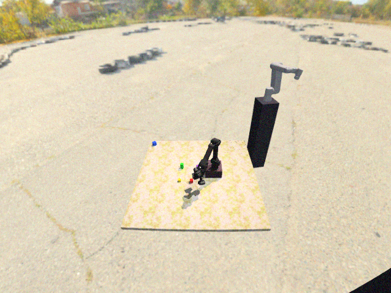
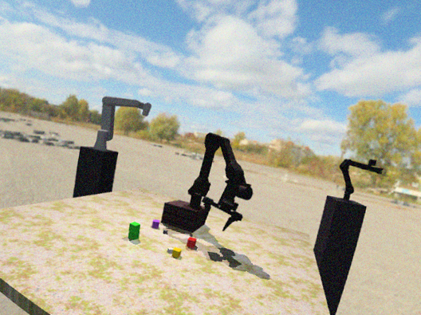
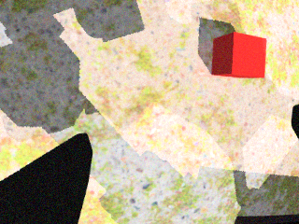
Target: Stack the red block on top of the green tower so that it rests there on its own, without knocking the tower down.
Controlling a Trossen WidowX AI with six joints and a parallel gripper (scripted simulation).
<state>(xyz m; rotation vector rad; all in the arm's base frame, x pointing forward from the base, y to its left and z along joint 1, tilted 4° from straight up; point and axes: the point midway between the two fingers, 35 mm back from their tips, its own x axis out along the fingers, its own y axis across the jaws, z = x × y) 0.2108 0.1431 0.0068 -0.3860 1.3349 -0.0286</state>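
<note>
The red block is 4 cm ahead of my gripper tip, 7 cm to the right of it and 8 cm below it. From my gripper tip the other things lie so: purple block (6 cm behind, 28 cm to the right, 8 cm below); tiny dark cube (2 cm behind, 21 cm to the right, 9 cm below); yellow block (17 cm ahead, 10 cm to the right, 8 cm below).
</note>
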